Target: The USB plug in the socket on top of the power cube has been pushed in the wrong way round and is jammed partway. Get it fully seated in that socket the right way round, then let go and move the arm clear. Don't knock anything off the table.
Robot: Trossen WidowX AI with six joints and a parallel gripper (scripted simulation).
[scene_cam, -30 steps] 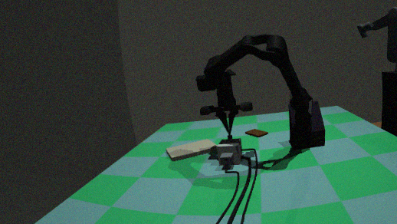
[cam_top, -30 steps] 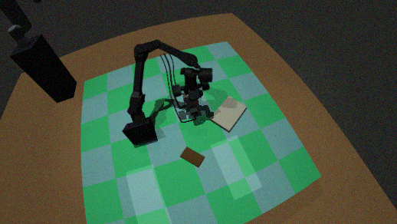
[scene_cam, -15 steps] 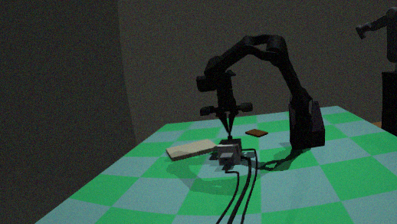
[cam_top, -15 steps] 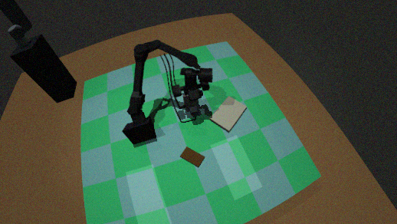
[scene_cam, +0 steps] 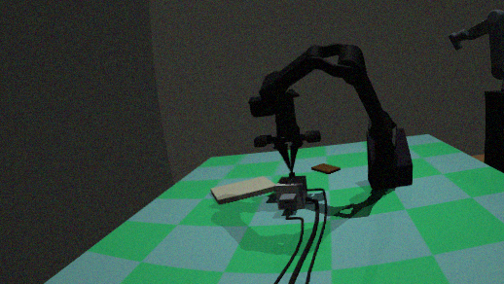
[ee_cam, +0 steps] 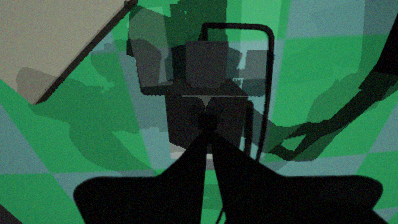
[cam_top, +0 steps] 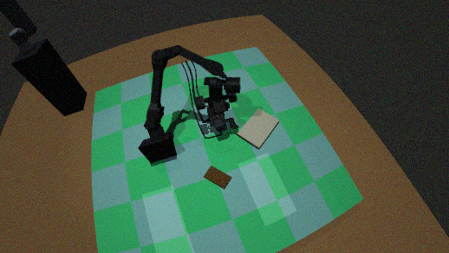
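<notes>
Right now the USB plug is 2 cm below my gripper tip. Also, from my gripper tip: small brown block (8 cm behind, 30 cm to the right, 10 cm below).
</notes>
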